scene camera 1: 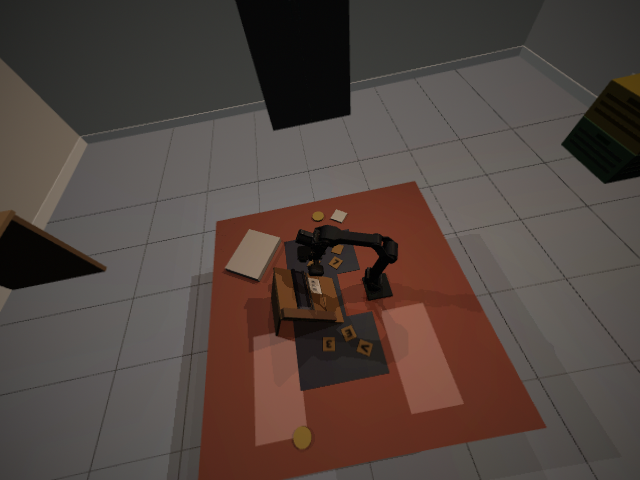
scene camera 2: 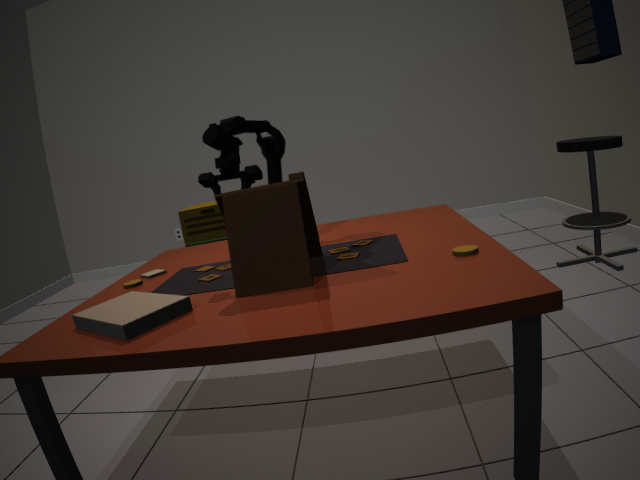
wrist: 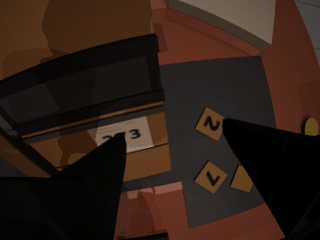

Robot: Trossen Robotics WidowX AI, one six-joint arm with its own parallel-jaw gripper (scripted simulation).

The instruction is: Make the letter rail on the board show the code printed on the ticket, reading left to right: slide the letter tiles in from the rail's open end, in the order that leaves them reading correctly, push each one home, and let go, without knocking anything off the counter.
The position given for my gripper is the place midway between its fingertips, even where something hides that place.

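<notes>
Open and holding nothing, my gripper [scene camera 2: 230,203] is visible to me in the wrist view as well [wrist: 175,132]. There is a book [scene camera 2: 132,314], and I find it again in scene camera 1 [scene camera 1: 252,257]. A wooden board [scene camera 2: 272,234] is here too, which the wrist view [wrist: 72,72] also shows me. I can see a dark mat [scene camera 1: 317,368] as well.
</notes>
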